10 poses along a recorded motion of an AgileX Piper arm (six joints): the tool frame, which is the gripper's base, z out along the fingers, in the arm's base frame.
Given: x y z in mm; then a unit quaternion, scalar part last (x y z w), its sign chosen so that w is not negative.
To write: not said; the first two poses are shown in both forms.
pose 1, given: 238.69 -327.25 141.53 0.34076 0.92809 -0.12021 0.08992
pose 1, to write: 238.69 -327.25 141.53 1.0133 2.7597 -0.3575
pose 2, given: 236.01 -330.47 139.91 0.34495 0.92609 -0.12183 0.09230
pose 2, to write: 236.01 -330.47 139.91 1.0243 2.7499 -0.3618
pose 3, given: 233.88 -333.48 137.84 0.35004 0.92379 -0.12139 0.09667
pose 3, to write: 233.88 -333.48 137.84 1.0368 2.7361 -0.3595
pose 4, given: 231.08 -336.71 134.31 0.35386 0.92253 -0.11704 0.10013
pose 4, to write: 231.08 -336.71 134.31 1.0460 2.7269 -0.3460
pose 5, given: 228.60 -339.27 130.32 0.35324 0.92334 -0.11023 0.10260
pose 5, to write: 228.60 -339.27 130.32 1.0426 2.7253 -0.3254
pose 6, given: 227.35 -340.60 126.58 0.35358 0.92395 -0.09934 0.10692
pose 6, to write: 227.35 -340.60 126.58 1.0410 2.7203 -0.2925
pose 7, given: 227.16 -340.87 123.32 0.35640 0.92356 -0.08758 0.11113
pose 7, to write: 227.16 -340.87 123.32 1.0468 2.7126 -0.2572
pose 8, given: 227.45 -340.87 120.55 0.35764 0.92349 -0.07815 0.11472
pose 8, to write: 227.45 -340.87 120.55 1.0482 2.7067 -0.2291
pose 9, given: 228.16 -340.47 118.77 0.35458 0.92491 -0.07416 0.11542
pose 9, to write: 228.16 -340.47 118.77 1.0389 2.7098 -0.2173
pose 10, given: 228.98 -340.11 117.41 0.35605 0.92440 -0.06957 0.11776
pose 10, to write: 228.98 -340.11 117.41 1.0418 2.7047 -0.2036
